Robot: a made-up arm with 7 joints.
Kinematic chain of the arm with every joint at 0, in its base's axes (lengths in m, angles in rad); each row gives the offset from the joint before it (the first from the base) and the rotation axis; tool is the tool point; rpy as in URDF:
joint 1: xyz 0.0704 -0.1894 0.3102 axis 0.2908 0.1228 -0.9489
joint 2: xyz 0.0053 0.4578 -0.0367 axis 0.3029 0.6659 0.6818
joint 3: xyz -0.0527 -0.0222 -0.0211 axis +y
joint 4: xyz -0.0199 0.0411 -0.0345 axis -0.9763 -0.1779 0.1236
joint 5: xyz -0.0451 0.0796 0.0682 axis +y
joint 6: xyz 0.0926 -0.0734 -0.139 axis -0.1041 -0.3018 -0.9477
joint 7: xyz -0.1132 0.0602 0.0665 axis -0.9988 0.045 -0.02
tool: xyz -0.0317 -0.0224 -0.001 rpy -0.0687 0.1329 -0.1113
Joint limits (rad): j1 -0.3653..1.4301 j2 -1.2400..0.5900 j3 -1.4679..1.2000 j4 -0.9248..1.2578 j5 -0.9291..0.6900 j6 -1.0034..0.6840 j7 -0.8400..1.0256
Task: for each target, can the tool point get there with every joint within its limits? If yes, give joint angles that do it. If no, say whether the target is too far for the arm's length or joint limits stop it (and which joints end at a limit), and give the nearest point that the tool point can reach.
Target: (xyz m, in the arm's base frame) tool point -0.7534 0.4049 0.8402
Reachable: no: too far | nearest point -0.2819 0.2370 0.3700 | short by 0.687 m
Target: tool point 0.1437 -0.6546 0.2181
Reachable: no: joint limits stop it (at a limit: joint 1, joint 2, joint 3, joint 5, joint 6, joint 7) | nearest point 0.4160 -0.2570 0.2577 | short by 0.484 m
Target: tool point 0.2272 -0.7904 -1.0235
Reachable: no: too far | nearest point 0.4966 -0.1844 0.1218 | short by 1.323 m
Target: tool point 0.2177 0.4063 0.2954
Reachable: yes | joints 0.5042 -0.4006 0.8344 0.3994 -0.1014 0.3201 0.2999
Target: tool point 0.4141 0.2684 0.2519
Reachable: yes | joints 0.8840 -0.6961 -0.3763 0.1564 0.3411 -0.2503 0.8048
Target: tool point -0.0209 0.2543 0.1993
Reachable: yes | joints 0.0297 0.3029 -1.2528 0.9879 -0.1924 -0.6893 0.1330
